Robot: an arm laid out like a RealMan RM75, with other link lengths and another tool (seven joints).
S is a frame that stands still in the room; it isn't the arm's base.
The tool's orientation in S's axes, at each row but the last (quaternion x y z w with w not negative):
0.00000, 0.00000, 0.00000, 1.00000
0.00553, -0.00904, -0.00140, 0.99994
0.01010, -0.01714, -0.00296, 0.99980
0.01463, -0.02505, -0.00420, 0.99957
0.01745, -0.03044, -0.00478, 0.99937
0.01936, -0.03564, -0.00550, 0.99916
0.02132, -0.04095, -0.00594, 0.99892
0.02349, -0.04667, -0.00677, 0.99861
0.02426, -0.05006, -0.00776, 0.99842
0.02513, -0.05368, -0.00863, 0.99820
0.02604, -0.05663, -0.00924, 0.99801
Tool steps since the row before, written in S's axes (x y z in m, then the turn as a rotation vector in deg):
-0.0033, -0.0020, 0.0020, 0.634, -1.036, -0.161
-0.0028, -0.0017, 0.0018, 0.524, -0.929, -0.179
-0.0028, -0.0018, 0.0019, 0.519, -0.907, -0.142
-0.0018, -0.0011, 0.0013, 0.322, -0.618, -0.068
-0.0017, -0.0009, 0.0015, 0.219, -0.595, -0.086
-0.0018, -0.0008, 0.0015, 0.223, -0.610, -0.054
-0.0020, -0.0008, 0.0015, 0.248, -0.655, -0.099
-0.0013, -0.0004, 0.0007, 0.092, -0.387, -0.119
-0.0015, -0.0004, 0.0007, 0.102, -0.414, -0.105
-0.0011, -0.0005, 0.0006, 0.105, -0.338, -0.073
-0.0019, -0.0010, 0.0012, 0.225, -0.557, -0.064
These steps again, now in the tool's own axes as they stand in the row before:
-0.0033, -0.0020, 0.0020, 0.634, -1.036, -0.161
-0.0028, -0.0017, 0.0019, 0.523, -0.930, -0.178
-0.0027, -0.0018, 0.0020, 0.520, -0.907, -0.141
-0.0017, -0.0011, 0.0014, 0.324, -0.617, -0.066
-0.0016, -0.0009, 0.0016, 0.220, -0.596, -0.079
-0.0017, -0.0008, 0.0017, 0.226, -0.609, -0.046
-0.0019, -0.0008, 0.0017, 0.248, -0.656, -0.091
-0.0012, -0.0004, 0.0008, 0.087, -0.391, -0.109
-0.0014, -0.0004, 0.0009, 0.098, -0.417, -0.095
-0.0010, -0.0005, 0.0007, 0.103, -0.340, -0.067
-0.0017, -0.0010, 0.0015, 0.228, -0.556, -0.061

